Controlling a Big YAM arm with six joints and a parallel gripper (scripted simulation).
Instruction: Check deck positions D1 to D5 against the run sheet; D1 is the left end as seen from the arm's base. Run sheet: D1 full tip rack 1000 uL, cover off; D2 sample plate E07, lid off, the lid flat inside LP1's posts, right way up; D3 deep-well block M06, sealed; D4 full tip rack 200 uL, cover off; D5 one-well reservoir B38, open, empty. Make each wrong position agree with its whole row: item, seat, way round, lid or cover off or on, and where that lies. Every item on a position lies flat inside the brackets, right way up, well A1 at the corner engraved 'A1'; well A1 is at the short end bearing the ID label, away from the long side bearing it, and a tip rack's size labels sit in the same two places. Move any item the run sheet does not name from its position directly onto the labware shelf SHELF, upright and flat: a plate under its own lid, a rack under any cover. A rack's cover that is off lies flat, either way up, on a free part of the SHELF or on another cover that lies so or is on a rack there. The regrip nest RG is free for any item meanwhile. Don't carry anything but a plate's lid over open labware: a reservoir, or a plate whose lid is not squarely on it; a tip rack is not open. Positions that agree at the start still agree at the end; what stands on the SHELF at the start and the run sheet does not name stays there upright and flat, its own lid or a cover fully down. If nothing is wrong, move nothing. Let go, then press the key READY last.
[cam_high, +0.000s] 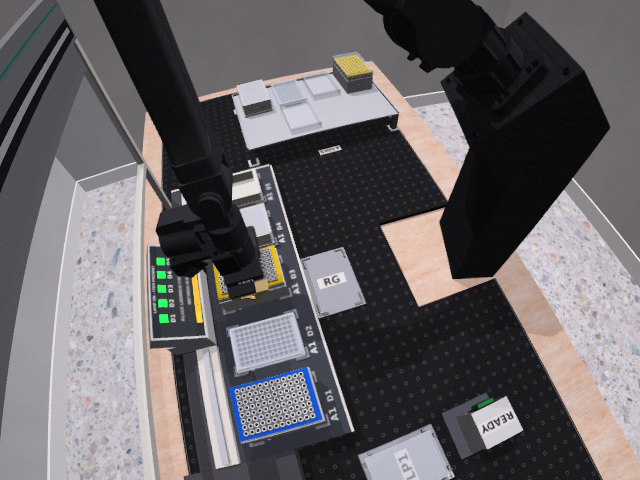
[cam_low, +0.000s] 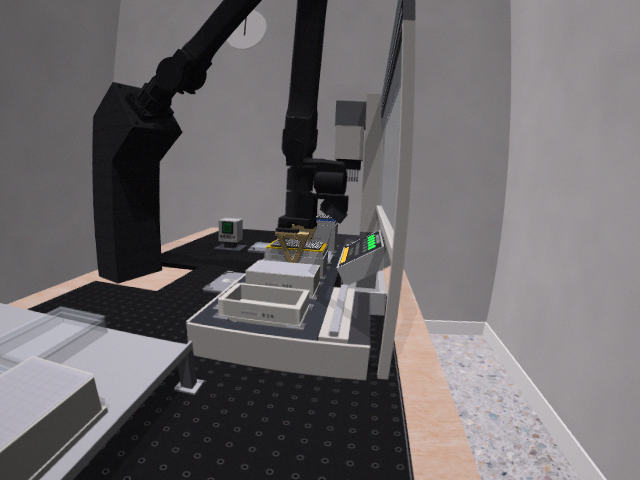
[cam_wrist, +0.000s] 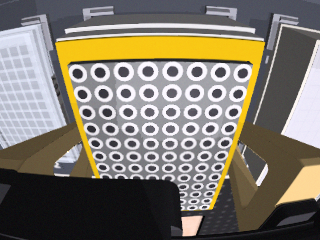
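Right now the clear well plate is 20 mm ahead of my hand, 120 mm to the left of it and 30 mm below it. Also, from my hand: blue-rimmed tip rack (20 mm ahead, 240 mm to the left, 40 mm above); regrip nest (150 mm behind, 40 mm to the left, 80 mm below); yellow-rimmed tip rack (10 mm behind, 10 mm above).
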